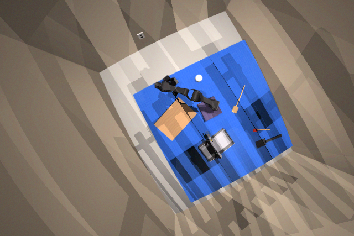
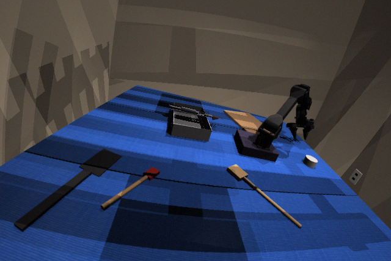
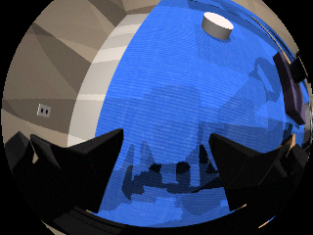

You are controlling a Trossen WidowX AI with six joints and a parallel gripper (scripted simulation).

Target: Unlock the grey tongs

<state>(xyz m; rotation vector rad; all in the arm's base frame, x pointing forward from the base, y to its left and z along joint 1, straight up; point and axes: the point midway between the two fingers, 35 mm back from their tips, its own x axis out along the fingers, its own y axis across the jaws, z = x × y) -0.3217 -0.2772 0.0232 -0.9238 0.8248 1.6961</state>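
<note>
Right now my gripper tip is 630 mm short of the yellow lock piece, 120 mm to the right of it and 30 mm below it. Also, from my gripper tip: roasting tin 710 mm ahead, 160 mm to the left, 10 mm below; white cylinder 240 mm to the left, 40 mm ahead, 20 mm below; board 320 mm ahead, 120 mm to the right, 30 mm below.
</note>
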